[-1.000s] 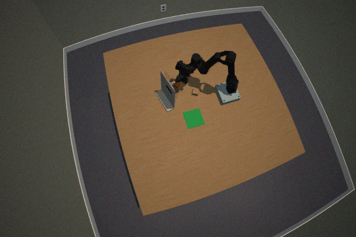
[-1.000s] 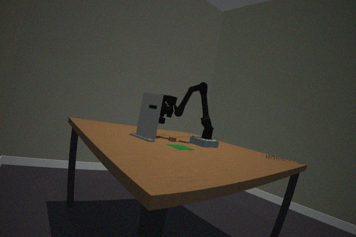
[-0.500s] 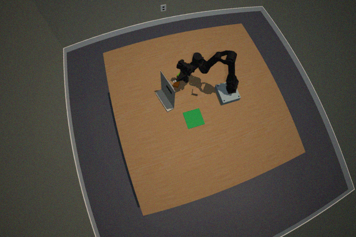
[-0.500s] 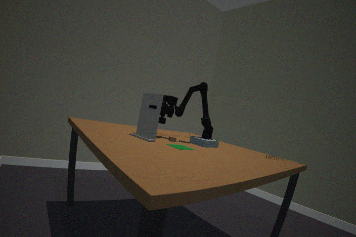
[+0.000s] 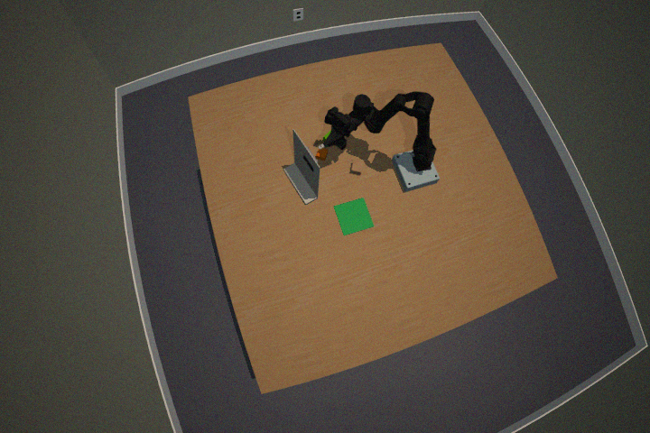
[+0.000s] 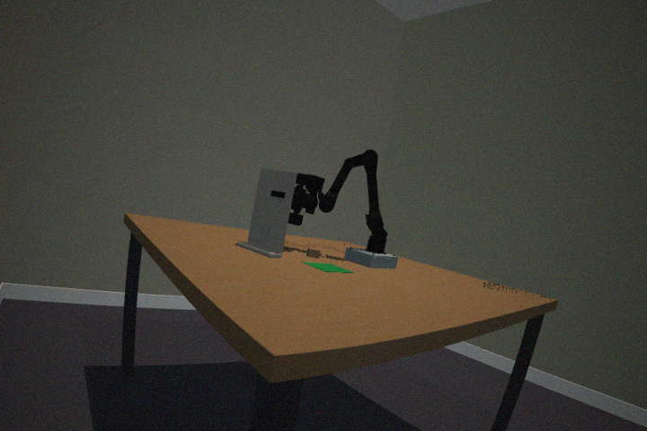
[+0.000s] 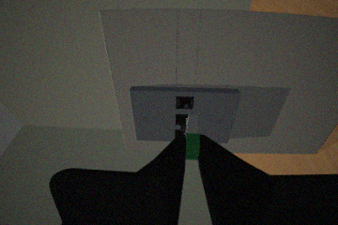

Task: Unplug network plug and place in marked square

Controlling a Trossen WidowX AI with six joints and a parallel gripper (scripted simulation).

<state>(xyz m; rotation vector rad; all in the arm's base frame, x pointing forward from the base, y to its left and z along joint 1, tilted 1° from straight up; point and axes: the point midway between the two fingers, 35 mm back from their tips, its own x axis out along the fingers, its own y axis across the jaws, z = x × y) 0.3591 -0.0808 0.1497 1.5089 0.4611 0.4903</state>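
Now: the green marked square 8 cm behind my gripper tip, 21 cm to the left of it and 19 cm below it. Round my gripper tip: grey upright panel: 7 cm ahead, 5 cm to the left, 7 cm below; then network plug: 1 cm ahead; then orange block: 1 cm behind, 6 cm to the right, 18 cm below.
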